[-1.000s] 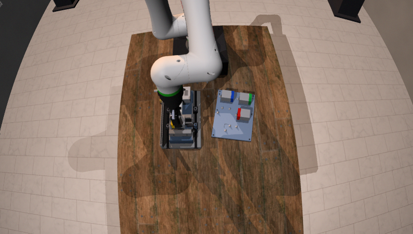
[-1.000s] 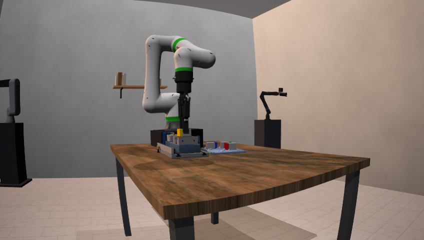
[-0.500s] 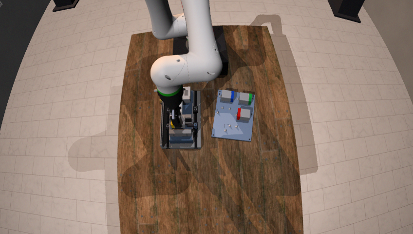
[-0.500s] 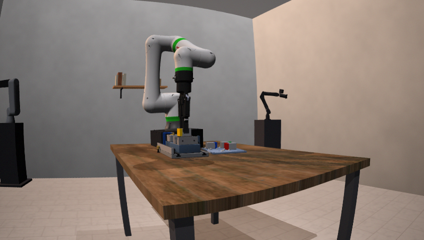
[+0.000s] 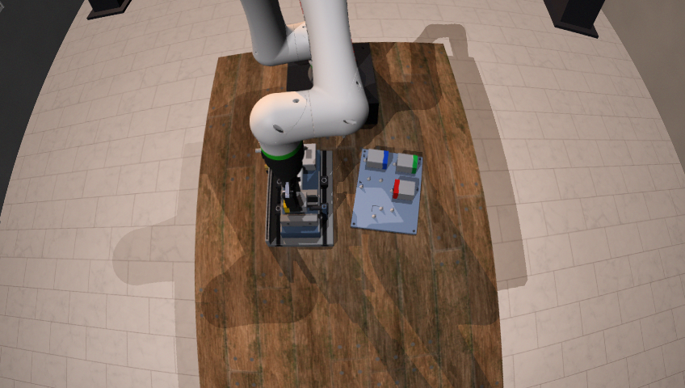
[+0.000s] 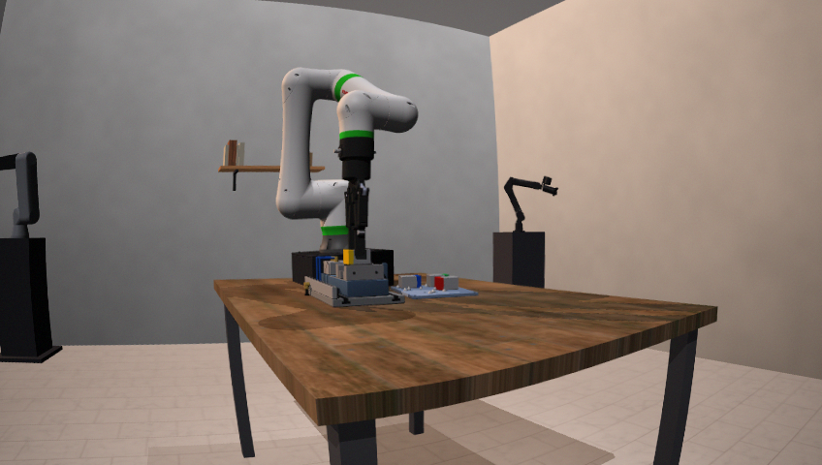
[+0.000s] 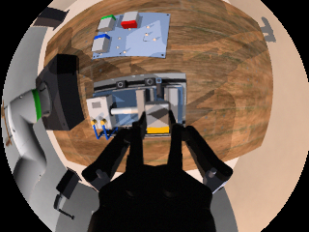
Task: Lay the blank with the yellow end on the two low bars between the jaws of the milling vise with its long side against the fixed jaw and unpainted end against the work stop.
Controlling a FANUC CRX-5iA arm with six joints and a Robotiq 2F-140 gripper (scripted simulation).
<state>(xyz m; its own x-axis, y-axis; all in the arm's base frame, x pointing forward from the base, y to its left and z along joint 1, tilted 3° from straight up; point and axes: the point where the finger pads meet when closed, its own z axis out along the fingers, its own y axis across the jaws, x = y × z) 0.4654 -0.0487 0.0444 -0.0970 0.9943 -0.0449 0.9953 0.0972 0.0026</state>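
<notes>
Now: the yellow-ended blank 3 cm below my hand. From my hand the other things lie so: fixed jaw (4 cm ahead, 1 cm to the left, 7 cm below); blue-grey plate (11 cm behind, 25 cm to the left, 15 cm below); hosed block (16 cm behind, 1 cm to the right, 7 cm below).
</notes>
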